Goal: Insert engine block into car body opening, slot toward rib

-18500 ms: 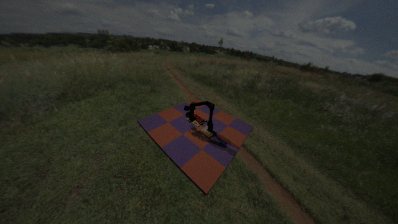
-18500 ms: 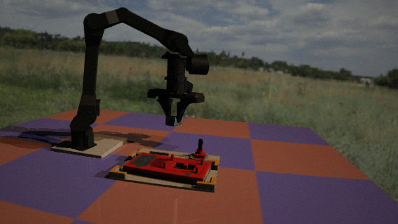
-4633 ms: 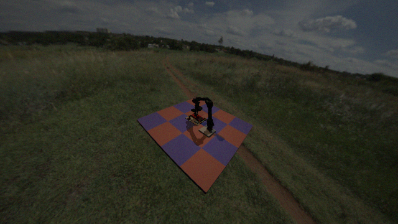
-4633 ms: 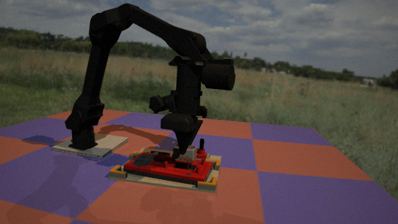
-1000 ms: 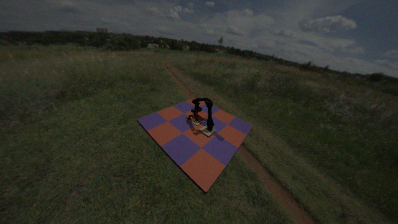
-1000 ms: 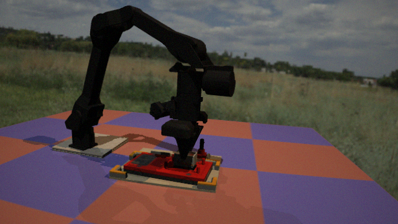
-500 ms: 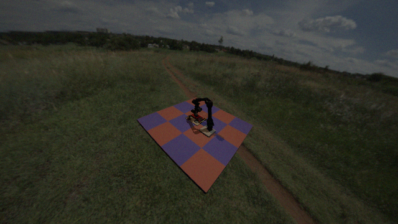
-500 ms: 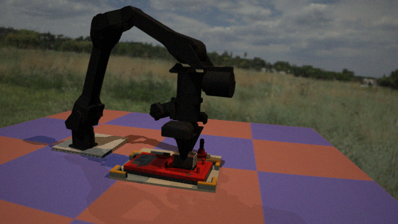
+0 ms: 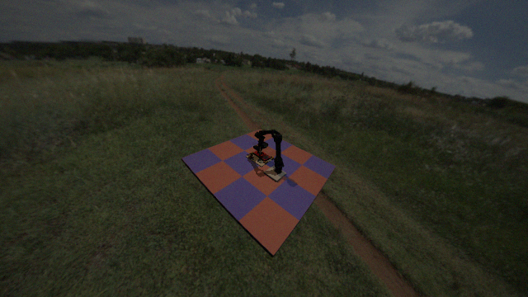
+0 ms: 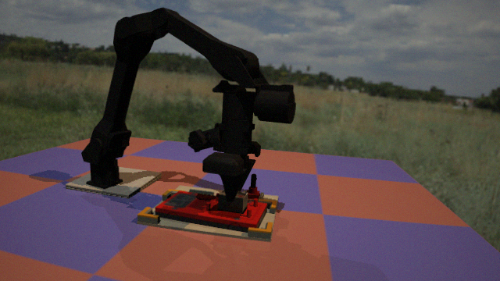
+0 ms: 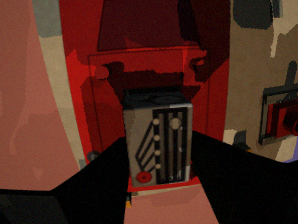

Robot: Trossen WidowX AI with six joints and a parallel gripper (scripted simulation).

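My gripper tip is 10 mm above the engine block. Also, from my gripper tip: black lever post: 130 mm to the left, 10 mm below; then tan fixture plate: 40 mm behind, 20 mm to the left, 30 mm below.
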